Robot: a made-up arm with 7 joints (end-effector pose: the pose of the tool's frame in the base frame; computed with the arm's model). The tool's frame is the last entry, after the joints. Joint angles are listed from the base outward.
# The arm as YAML. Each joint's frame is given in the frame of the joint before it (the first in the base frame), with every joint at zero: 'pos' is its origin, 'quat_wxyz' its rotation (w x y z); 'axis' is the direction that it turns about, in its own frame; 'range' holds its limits. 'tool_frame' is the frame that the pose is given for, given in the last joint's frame.
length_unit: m
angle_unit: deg
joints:
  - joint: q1
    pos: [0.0, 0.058, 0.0]
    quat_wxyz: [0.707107, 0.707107, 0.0, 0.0]
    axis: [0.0, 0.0, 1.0]
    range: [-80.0, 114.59]
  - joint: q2
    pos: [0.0, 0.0, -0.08]
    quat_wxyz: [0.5, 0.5, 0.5, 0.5]
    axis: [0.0, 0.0, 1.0]
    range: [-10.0, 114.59]
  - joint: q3
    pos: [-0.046, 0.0, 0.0]
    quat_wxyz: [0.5, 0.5, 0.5, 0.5]
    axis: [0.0, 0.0, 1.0]
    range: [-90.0, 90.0]
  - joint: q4
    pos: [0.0, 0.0, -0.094]
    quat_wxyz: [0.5, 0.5, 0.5, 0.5]
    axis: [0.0, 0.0, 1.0]
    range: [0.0, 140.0]
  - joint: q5
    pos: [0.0, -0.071, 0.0]
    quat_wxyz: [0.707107, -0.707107, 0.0, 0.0]
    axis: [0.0, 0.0, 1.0]
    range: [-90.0, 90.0]
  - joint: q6
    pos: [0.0, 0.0, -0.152]
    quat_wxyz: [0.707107, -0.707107, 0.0, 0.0]
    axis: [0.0, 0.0, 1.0]
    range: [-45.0, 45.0]
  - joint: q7
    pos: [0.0, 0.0, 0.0]
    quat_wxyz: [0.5, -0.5, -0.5, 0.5]
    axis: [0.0, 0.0, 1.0]
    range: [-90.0, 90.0]
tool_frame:
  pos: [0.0, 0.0, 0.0]
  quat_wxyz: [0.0, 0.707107, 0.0, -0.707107]
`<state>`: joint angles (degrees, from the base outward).
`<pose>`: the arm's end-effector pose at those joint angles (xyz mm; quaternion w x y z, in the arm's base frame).
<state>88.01 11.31 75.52 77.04 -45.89 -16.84 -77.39</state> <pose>146.9 381.6 49.3 0.1182 -0.4201 0.2765 -0.8562</pose>
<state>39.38 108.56 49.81 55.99 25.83 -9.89 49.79</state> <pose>-46.2 344.0 244.3 0.2627 0.5584 -0.7512 -0.2342</pose>
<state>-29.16 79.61 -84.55 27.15 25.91 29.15 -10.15</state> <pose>-69.8 452.6 -145.0 0.5409 0.4440 0.5115 -0.4986</pose>
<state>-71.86 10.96 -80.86 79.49 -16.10 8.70 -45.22</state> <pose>-196.8 -40.2 -101.1 0.8898 -0.2534 -0.1632 -0.3427</pose>
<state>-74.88 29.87 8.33 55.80 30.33 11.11 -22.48</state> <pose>-161.7 293.3 -232.7 0.9036 0.3794 0.1958 0.0340</pose>
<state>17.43 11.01 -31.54 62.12 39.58 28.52 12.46</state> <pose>238.0 83.4 -197.2 0.8883 -0.3053 -0.3274 -0.1027</pose>
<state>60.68 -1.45 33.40 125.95 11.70 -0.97 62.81</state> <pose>83.9 237.1 125.7 0.0472 -0.0857 0.9499 0.2969</pose>
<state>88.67 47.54 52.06 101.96 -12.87 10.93 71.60</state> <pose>-60.5 323.3 135.6 0.1540 0.4497 -0.8738 -0.1022</pose>
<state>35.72 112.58 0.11 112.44 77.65 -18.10 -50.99</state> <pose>154.8 188.5 137.7 0.2233 0.2430 -0.9404 0.0824</pose>
